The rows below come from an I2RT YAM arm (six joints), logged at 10 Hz.
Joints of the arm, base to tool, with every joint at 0 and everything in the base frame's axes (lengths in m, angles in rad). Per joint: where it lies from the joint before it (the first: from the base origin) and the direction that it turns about. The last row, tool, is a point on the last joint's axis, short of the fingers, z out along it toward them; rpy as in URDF.
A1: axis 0 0 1 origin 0 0 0.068
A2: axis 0 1 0 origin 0.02 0.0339 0.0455
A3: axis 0 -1 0 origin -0.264 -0.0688 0
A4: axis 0 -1 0 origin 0.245 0.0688 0.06
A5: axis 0 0 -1 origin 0.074 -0.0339 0.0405
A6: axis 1 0 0 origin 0.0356 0 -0.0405
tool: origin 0 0 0 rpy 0 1.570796 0
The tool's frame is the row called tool.
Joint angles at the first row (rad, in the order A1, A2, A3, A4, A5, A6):
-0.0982, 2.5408, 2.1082, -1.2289, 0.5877, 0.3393
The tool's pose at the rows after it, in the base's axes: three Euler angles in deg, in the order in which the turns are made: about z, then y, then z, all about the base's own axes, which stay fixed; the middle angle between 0 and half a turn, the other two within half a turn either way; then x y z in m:
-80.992 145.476 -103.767 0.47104 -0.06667 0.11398
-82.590 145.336 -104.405 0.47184 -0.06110 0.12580
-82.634 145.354 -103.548 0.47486 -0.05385 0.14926
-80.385 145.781 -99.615 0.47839 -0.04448 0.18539
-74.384 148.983 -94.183 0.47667 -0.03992 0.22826
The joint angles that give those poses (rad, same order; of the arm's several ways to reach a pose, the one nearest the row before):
-0.0986, 2.5381, 2.1132, -1.2426, 0.5957, 0.3286
-0.0868, 2.5370, 2.1578, -1.3045, 0.5957, 0.3286
-0.0711, 2.5370, 2.2512, -1.3983, 0.5953, 0.3287
-0.0513, 2.5370, 2.3963, -1.5089, 0.5926, 0.3084
-0.0452, 2.5366, 2.5740, -1.6249, 0.5411, 0.3050

